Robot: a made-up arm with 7 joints. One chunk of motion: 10 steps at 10 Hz.
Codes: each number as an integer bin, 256 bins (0 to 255) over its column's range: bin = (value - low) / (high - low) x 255, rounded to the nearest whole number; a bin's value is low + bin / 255 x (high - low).
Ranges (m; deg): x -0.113..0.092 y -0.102..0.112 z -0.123..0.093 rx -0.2..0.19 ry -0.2..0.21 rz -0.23..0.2
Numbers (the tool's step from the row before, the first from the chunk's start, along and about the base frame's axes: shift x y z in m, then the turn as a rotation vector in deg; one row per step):
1: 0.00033 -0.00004 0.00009 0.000 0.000 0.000
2: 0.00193 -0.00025 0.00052 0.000 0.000 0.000
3: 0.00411 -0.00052 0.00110 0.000 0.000 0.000
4: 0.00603 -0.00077 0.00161 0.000 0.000 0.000
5: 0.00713 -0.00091 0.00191 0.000 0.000 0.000
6: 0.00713 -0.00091 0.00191 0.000 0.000 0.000
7: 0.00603 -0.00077 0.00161 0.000 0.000 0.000
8: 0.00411 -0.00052 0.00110 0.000 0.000 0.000
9: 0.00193 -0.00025 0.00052 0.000 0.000 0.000
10: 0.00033 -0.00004 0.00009 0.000 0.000 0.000
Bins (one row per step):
1: 141 121 145 131 124 136
2: 143 121 146 131 124 136
3: 146 121 147 131 124 136
4: 148 121 147 131 124 136
5: 149 120 147 131 124 136
6: 149 120 147 131 124 136
7: 148 121 147 131 124 136
8: 146 121 147 131 124 136
9: 143 121 146 131 124 136
10: 141 121 145 131 124 136

